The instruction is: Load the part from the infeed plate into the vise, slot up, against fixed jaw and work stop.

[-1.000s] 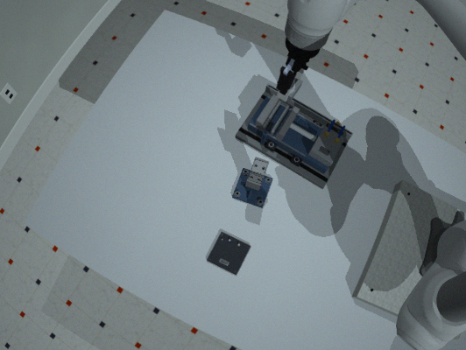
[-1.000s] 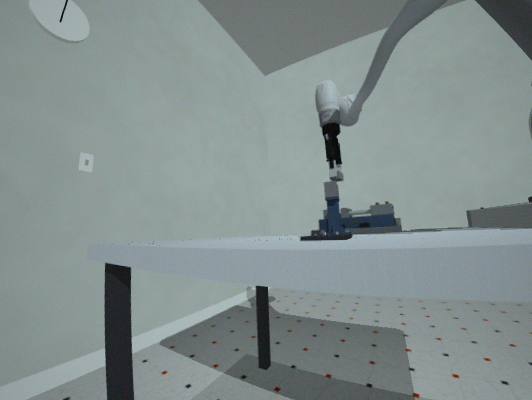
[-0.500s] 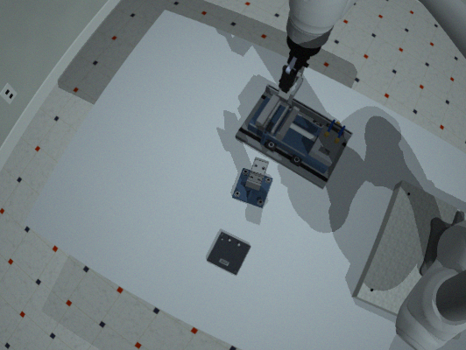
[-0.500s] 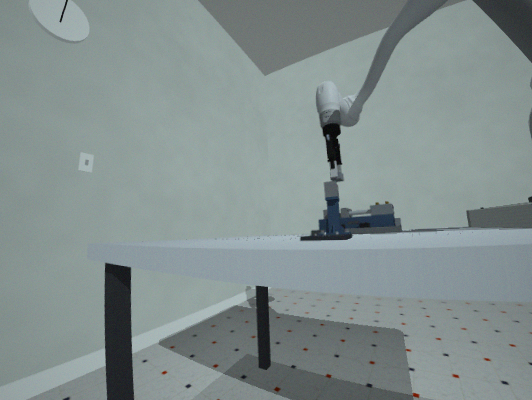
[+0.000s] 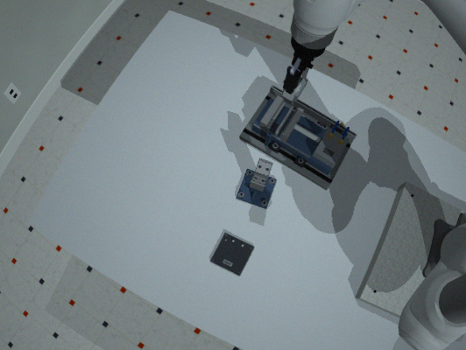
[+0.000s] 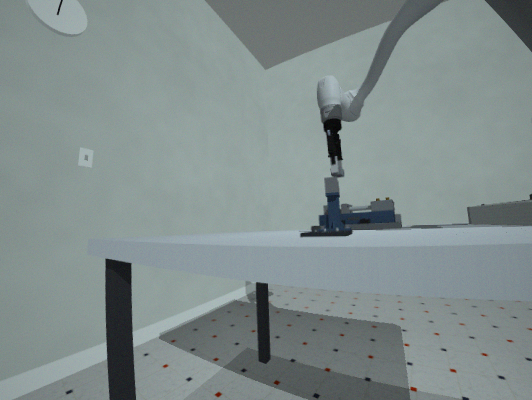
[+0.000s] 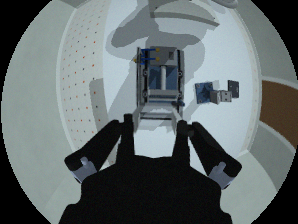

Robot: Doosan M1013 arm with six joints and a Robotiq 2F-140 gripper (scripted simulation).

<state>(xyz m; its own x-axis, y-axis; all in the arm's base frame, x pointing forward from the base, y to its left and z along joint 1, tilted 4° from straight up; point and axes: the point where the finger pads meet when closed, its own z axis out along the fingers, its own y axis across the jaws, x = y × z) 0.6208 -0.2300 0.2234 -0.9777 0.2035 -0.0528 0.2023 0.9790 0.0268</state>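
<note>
My hand is 20 mm above the part. Round my hand: vise 60 mm behind, 30 mm to the left, 220 mm below; then air cylinder 150 mm behind, 50 mm to the left, 180 mm below.
</note>
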